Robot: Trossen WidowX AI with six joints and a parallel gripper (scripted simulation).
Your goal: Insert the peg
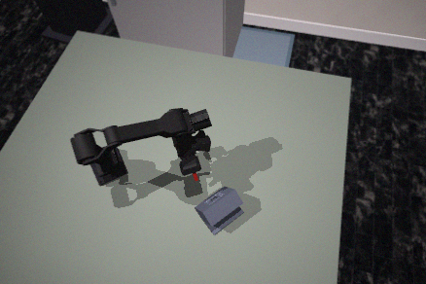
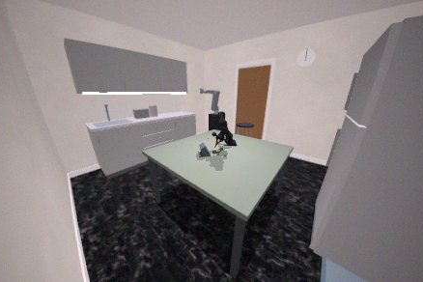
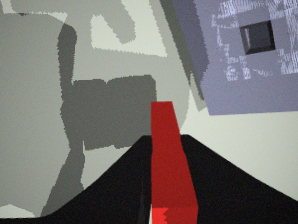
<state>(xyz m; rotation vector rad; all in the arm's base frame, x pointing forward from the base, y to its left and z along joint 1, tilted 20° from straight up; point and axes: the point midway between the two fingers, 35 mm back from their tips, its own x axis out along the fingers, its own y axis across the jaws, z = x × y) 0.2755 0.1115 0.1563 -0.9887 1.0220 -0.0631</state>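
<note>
Right now my hand is 10 mm short of the red peg, 10 mm to the left of it and 30 mm above it.
</note>
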